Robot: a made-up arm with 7 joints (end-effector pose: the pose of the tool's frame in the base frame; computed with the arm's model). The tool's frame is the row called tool. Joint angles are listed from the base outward.
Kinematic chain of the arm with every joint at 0, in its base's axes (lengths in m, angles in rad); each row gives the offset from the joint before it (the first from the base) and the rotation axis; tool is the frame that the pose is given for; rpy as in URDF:
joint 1: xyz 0 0 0.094 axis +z
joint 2: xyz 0 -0.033 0.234 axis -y
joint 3: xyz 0 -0.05 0.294 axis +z
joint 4: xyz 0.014 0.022 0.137 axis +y
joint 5: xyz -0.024 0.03 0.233 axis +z
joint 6: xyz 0 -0.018 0.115 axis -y
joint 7: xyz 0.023 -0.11 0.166 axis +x
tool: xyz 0 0 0 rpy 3.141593 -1.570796 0
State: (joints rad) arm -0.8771 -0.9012 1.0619 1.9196 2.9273 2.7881 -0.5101
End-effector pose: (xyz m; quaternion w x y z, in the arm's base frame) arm 0.2356 -0.0524 0.5491 0.1444 0.3683 -0.8597 -0.3232
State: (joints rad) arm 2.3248 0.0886 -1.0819 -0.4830 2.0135 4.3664 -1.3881
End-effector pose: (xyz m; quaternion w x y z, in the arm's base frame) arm -0.1536 0.0079 1.0238 0.3400 -0.6018 0.7207 0.0534
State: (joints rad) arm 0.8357 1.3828 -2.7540 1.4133 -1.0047 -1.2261 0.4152
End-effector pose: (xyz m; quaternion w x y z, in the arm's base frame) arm -0.3412 -0.5039 0.0203 0.3810 -0.2426 0.3389 0.8253
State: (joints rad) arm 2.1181 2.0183 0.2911 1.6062 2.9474 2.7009 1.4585
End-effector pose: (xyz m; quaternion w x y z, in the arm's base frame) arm 0.0796 -0.3859 0.3310 0.0310 0.1390 -0.3040 -0.9420
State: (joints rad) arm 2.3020 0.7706 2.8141 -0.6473 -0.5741 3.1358 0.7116
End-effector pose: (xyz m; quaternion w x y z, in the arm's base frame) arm 0.2215 -0.0931 0.8248 0.2401 -0.1882 0.6952 0.6508
